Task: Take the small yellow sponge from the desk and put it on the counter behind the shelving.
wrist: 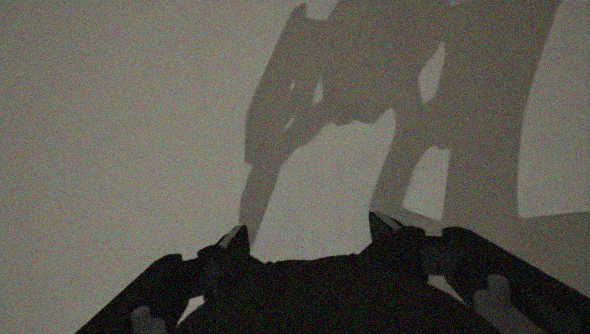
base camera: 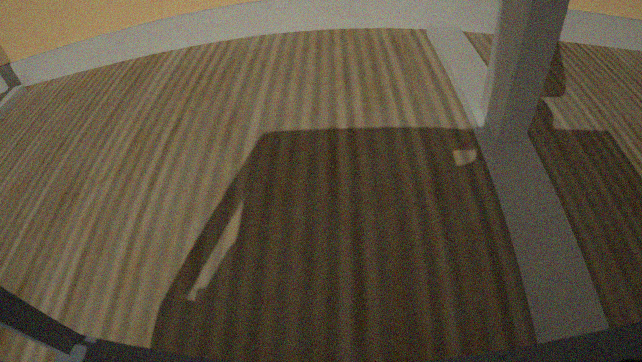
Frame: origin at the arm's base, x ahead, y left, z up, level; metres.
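Seen in the pictures: gripper, fingertip midpoint: [wrist: 308,232].
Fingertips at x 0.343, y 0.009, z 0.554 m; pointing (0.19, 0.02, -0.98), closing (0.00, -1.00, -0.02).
A point is followed by its place in that frame.
The desk top [wrist: 115,125] @[x 0.440, y 0.153, z 0.554 m] fills the wrist view as a plain grey surface. My gripper [wrist: 308,232] @[x 0.343, y 0.009, z 0.554 m] is open over it, its two dark fingertips wide apart, with bare grey surface showing between them. The shadow of the gripper and arm falls on the desk top beyond the fingers and towards the right. The yellow sponge does not show in either view; the dark gripper body covers the lower middle of the wrist view. The counter and the shelving cannot be made out.
In the base camera view, a grey desk leg [base camera: 522,65] @[x 0.449, y -0.208, z -0.244 m] rises at the right from a long grey foot [base camera: 555,260] on the striped wood floor [base camera: 150,150] @[x 0.490, y 0.328, z -0.396 m]. A grey skirting board [base camera: 300,17] @[x 0.872, y 0.100, z -0.360 m] runs along the orange wall [base camera: 75,20] @[x 0.881, y 0.705, z -0.246 m] at the back. A broad shadow lies ahead of the base.
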